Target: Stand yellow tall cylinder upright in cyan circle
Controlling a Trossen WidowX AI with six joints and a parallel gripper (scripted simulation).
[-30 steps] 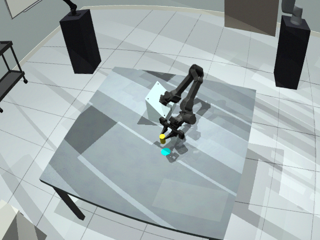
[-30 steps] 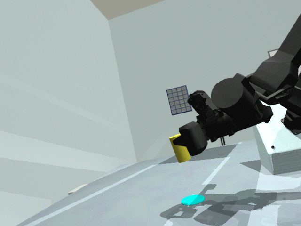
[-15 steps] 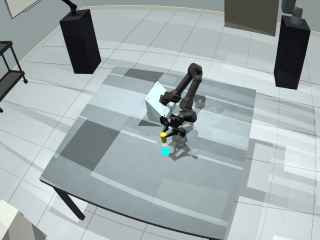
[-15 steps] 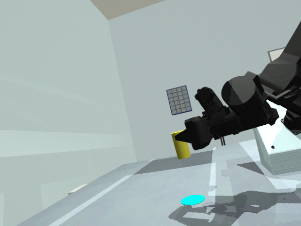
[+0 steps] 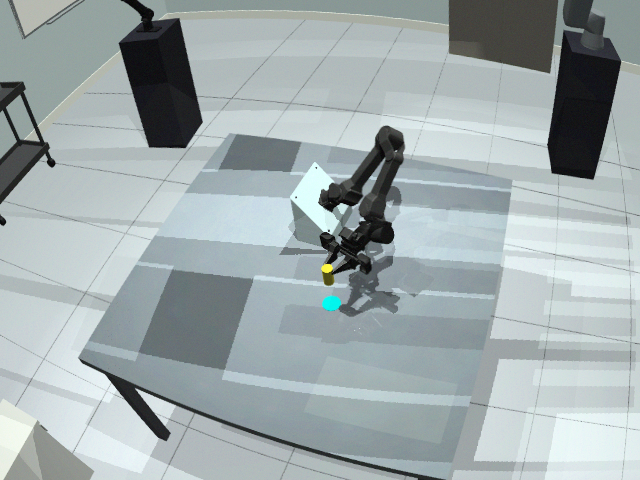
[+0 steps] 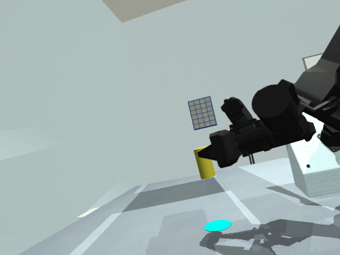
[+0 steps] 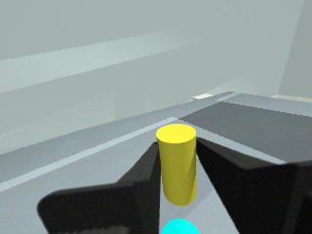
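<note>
Now: the cyan circle 160 mm below my gripper tip. Also, from my gripper tip: yellow tall cylinder (20 mm below).
</note>
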